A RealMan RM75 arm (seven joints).
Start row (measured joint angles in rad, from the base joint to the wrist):
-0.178 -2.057 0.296 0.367 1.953 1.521 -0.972
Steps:
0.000 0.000 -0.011 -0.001 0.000 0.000 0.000
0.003 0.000 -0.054 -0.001 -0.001 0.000 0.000
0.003 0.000 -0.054 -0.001 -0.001 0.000 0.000
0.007 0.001 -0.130 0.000 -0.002 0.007 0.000
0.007 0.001 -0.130 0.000 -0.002 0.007 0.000
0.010 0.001 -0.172 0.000 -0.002 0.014 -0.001
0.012 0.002 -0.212 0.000 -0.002 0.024 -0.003
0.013 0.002 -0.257 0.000 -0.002 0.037 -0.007
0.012 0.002 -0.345 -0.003 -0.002 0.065 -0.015
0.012 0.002 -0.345 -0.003 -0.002 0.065 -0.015
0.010 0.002 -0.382 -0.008 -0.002 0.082 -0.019
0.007 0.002 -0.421 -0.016 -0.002 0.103 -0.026
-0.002 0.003 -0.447 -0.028 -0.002 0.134 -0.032
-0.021 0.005 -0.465 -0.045 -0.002 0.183 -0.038
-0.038 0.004 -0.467 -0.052 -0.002 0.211 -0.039
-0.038 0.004 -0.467 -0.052 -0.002 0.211 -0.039
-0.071 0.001 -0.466 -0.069 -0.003 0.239 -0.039
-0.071 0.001 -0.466 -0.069 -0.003 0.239 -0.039
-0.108 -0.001 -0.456 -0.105 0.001 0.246 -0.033
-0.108 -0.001 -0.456 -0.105 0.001 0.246 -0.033
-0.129 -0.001 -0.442 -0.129 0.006 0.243 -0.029
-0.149 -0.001 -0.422 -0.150 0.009 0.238 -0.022
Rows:
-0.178 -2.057 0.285 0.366 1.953 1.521 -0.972
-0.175 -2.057 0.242 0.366 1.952 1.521 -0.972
-0.175 -2.057 0.242 0.366 1.952 1.521 -0.972
-0.171 -2.056 0.166 0.367 1.951 1.528 -0.972
-0.171 -2.056 0.166 0.367 1.951 1.528 -0.972
-0.168 -2.056 0.124 0.367 1.951 1.535 -0.973
-0.166 -2.055 0.084 0.367 1.951 1.545 -0.975
-0.165 -2.055 0.039 0.367 1.951 1.558 -0.979
-0.166 -2.055 -0.049 0.364 1.951 1.586 -0.987
-0.166 -2.055 -0.049 0.364 1.951 1.586 -0.987
-0.168 -2.055 -0.086 0.359 1.951 1.603 -0.991
-0.171 -2.055 -0.125 0.351 1.951 1.624 -0.998
-0.180 -2.054 -0.151 0.339 1.951 1.655 -1.004
-0.199 -2.052 -0.169 0.322 1.951 1.704 -1.010
-0.216 -2.053 -0.171 0.315 1.951 1.732 -1.011
-0.216 -2.053 -0.171 0.315 1.951 1.732 -1.011
-0.249 -2.056 -0.170 0.298 1.950 1.760 -1.011
-0.249 -2.056 -0.170 0.298 1.950 1.760 -1.011
-0.286 -2.058 -0.160 0.262 1.954 1.767 -1.005
-0.286 -2.058 -0.160 0.262 1.954 1.767 -1.005
-0.307 -2.058 -0.146 0.238 1.959 1.764 -1.001
-0.327 -2.058 -0.126 0.217 1.962 1.759 -0.994

